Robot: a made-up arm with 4 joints.
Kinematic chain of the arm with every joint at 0, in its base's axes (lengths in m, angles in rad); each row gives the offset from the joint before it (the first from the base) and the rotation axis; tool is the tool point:
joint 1: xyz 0 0 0.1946 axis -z
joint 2: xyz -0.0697 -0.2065 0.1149 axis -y
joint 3: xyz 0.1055 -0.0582 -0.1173 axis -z
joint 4: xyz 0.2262 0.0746 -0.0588 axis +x
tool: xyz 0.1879 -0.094 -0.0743
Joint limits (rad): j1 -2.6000..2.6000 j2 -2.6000..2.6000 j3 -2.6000..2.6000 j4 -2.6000..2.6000
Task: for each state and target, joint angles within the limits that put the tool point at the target. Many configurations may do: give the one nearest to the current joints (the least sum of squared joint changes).
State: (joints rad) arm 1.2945 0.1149 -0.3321 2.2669
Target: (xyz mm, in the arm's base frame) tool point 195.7 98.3 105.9
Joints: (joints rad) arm 0.5237 -0.0247 -0.9389 2.2818
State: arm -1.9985 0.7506 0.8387 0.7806
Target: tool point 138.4 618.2 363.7
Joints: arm -1.9559 0.6136 0.3936 0.8488
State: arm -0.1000 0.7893 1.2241 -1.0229
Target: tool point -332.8 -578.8 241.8
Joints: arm 0.5549 0.8947 1.7492 -1.2141
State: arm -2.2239 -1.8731 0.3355 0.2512
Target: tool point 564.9 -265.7 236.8
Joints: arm -2.5661 -2.4831 -0.4206 0.3534
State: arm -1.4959 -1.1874 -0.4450 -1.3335
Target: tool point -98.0 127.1 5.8
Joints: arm -1.8546 -0.7132 -0.9067 -1.5162
